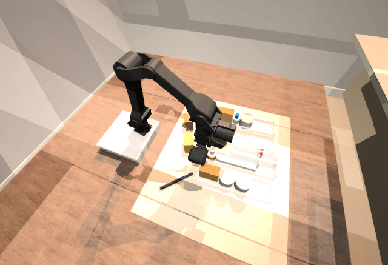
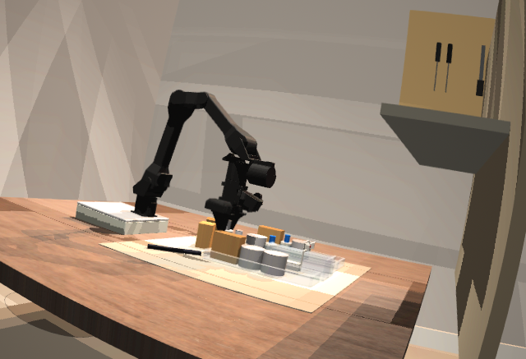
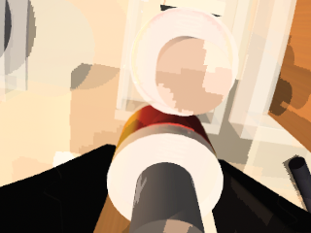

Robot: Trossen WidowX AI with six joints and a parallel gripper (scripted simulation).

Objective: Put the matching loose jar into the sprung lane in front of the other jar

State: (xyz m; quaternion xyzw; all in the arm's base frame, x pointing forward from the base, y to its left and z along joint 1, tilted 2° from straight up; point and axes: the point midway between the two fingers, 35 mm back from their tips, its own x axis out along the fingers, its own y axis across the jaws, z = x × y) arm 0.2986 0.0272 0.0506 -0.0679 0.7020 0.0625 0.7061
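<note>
Now: gripper tip 90 mm short of the cream mat, 50 mm above it and 30 mm to the right of it. From my gripper tip the other things lie so: shelf (530 mm ahead, 320 mm above, 100 mm to the left); then red mark (220 mm ahead, 80 mm to the left, 20 mm above); then black rod (150 mm to the right, 40 mm below, 40 mm behind).
</note>
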